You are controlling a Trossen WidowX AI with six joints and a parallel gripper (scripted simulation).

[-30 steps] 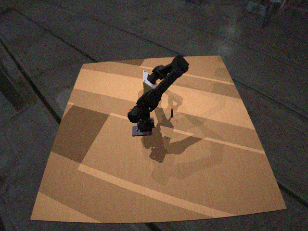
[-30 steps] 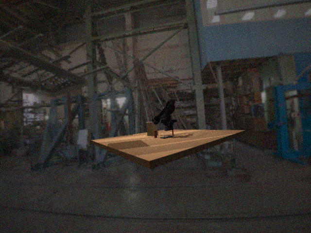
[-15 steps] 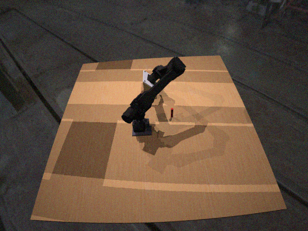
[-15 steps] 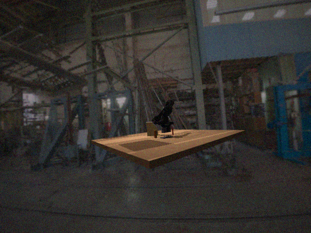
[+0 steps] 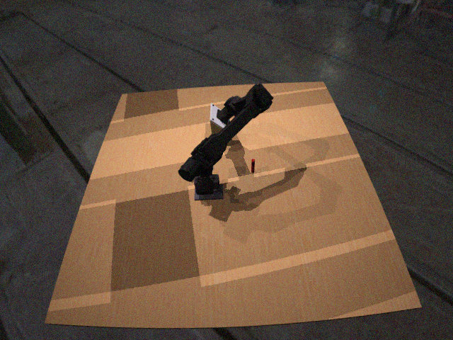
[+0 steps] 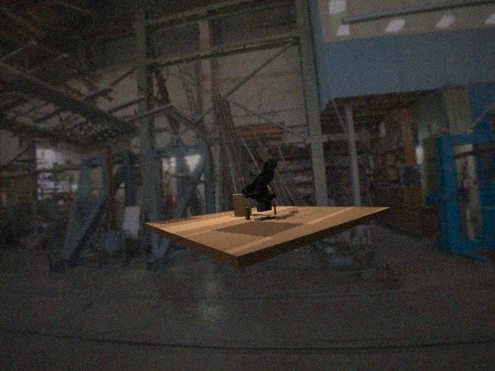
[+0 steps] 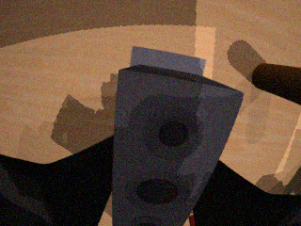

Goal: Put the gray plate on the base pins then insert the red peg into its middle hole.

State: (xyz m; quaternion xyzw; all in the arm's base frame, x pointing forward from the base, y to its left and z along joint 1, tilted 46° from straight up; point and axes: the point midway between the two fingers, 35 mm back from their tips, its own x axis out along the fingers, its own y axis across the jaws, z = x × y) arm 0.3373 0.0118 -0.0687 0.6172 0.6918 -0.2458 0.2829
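Right now the base is 5 cm below my gripper tip. The rest, counted from my gripper tip: red peg (12 cm behind, 19 cm to the left, 2 cm below); then gray plate (3 cm above).
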